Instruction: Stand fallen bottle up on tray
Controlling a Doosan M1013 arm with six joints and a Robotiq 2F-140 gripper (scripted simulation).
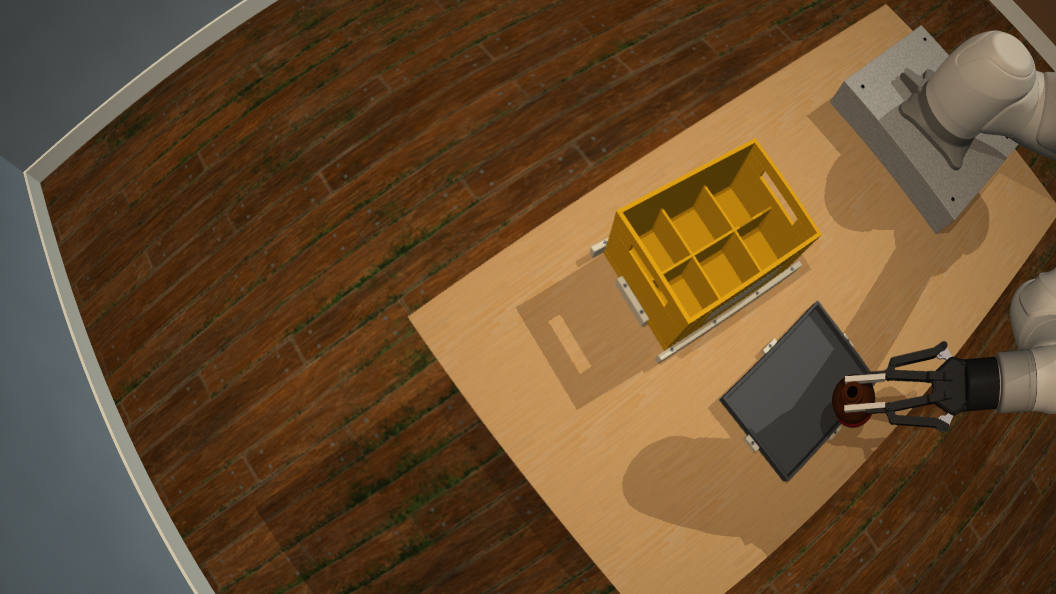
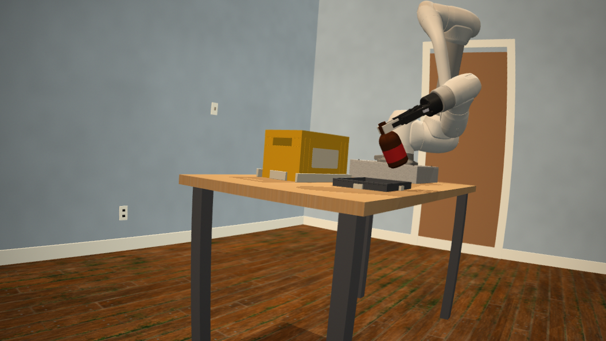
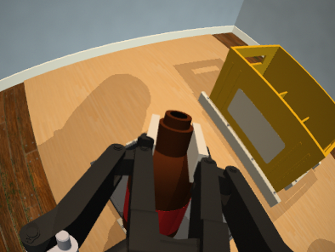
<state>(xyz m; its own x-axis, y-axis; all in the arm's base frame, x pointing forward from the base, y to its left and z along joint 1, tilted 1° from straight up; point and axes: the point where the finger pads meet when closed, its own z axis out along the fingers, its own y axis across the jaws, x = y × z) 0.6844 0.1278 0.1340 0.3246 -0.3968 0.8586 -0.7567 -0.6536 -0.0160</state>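
The bottle lies 10 mm behind my hand, 10 mm to the left of it and 60 mm below it. The rest, counted from my hand: yellow crate (40 mm behind, 320 mm to the right, 130 mm below); then dark grey tray (10 mm behind, 40 mm to the right, 200 mm below).
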